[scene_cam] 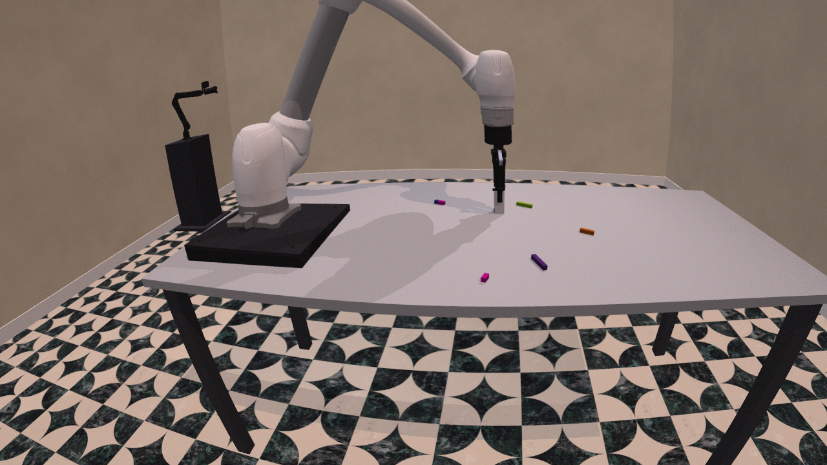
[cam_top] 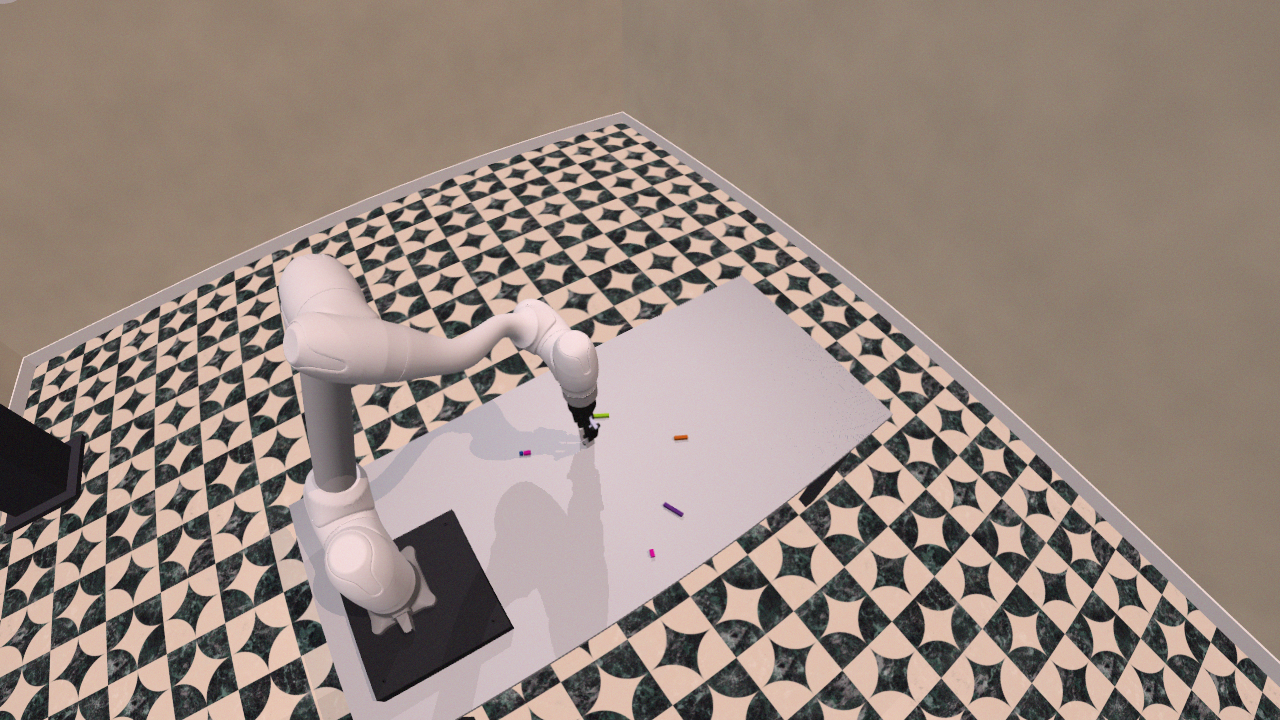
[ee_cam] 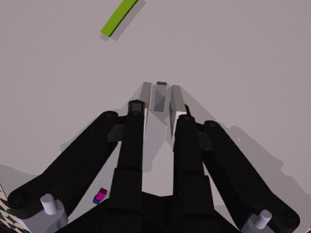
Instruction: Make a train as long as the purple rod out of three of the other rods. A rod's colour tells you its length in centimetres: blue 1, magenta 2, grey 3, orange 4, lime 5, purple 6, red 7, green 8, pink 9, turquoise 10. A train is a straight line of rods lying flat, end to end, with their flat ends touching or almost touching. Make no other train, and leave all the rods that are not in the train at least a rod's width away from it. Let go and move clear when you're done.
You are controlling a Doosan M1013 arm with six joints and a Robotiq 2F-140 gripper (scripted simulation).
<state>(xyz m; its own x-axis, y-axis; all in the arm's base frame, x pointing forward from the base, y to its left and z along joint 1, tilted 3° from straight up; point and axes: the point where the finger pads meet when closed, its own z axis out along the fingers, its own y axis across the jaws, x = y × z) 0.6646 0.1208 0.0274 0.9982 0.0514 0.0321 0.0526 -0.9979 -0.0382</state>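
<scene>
The grey rod lies 30 mm below my hand. The rest, counted from my hand: lime rod 80 mm ahead, 50 mm to the left, 30 mm below; then small blue rod 190 mm behind, 70 mm to the left, 30 mm below; then orange rod 230 mm ahead, 150 mm to the right, 30 mm below.
</scene>
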